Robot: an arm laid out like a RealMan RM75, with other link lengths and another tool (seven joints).
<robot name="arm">
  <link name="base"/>
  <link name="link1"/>
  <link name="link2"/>
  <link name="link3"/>
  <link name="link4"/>
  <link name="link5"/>
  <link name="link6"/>
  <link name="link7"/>
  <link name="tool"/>
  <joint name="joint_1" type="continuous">
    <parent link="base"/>
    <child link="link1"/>
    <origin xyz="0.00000 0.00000 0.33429" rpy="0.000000 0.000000 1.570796"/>
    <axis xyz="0 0 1"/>
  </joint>
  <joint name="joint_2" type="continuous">
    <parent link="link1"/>
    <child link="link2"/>
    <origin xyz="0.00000 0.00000 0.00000" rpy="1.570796 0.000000 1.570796"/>
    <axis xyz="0 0 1"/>
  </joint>
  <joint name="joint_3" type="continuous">
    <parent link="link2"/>
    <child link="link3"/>
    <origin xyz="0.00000 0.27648 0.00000" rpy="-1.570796 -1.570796 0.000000"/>
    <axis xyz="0 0 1"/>
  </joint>
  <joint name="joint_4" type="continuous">
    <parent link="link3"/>
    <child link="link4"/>
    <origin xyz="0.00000 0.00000 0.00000" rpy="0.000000 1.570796 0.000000"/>
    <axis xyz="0 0 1"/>
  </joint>
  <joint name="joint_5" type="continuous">
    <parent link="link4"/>
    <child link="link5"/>
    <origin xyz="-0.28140 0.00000 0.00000" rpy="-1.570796 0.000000 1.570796"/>
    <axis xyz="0 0 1"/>
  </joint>
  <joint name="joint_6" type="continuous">
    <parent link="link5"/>
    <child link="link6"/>
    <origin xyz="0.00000 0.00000 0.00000" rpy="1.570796 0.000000 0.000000"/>
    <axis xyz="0 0 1"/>
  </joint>
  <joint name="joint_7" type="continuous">
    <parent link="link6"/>
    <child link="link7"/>
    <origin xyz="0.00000 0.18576 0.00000" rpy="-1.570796 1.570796 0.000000"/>
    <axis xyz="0 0 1"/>
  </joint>
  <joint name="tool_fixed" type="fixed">
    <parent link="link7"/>
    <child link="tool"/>
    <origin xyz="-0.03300 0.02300 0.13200" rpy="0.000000 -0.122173 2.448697"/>
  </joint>
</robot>
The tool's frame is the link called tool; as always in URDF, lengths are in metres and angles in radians. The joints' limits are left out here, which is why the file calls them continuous.
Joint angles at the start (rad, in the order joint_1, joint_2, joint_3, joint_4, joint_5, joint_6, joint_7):
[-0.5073 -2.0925 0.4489 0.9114 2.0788 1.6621 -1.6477]
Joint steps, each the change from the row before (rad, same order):
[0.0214 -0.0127 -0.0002 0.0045 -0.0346 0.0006 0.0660]
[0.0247 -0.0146 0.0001 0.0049 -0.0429 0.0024 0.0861]
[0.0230 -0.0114 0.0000 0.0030 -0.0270 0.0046 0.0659]
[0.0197 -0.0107 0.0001 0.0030 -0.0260 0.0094 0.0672]
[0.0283 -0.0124 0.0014 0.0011 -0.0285 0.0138 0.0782]
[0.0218 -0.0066 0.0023 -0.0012 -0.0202 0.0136 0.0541]
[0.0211 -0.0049 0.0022 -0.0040 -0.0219 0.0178 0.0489]
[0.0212 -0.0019 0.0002 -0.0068 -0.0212 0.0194 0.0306]
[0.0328 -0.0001 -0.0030 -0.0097 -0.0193 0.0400 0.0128]
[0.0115 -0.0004 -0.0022 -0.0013 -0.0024 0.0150 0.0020]
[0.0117 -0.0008 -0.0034 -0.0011 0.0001 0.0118 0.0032]
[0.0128 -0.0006 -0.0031 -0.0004 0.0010 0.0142 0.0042]
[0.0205 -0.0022 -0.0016 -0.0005 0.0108 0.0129 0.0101]
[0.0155 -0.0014 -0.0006 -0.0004 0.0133 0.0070 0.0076]
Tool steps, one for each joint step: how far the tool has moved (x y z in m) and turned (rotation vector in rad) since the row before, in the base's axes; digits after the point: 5 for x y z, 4 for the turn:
[0.00041 -0.00493 0.00113 0.0425 0.0009 -0.0419]
[0.00105 -0.00600 0.00180 0.0561 0.0054 -0.0555]
[-0.00191 -0.00673 -0.00003 0.0390 0.0079 -0.0364]
[0.00001 -0.00712 -0.00008 0.0378 0.0093 -0.0424]
[-0.00210 -0.01053 -0.00121 0.0410 0.0107 -0.0439]
[-0.00189 -0.00873 -0.00070 0.0265 0.0070 -0.0304]
[-0.00088 -0.00929 -0.00001 0.0235 0.0011 -0.0295]
[-0.00154 -0.00908 0.00160 0.0157 -0.0093 -0.0160]
[-0.00308 -0.01666 0.00256 -0.0027 -0.0270 -0.0054]
[-0.00145 -0.00628 0.00057 -0.0038 -0.0076 -0.0002]
[-0.00253 -0.00572 0.00019 -0.0024 -0.0049 0.0029]
[-0.00254 -0.00670 0.00008 -0.0035 -0.0039 0.0013]
[-0.00631 -0.00977 -0.00327 -0.0092 0.0039 0.0078]
[-0.00585 -0.00744 -0.00368 -0.0103 0.0068 0.0089]

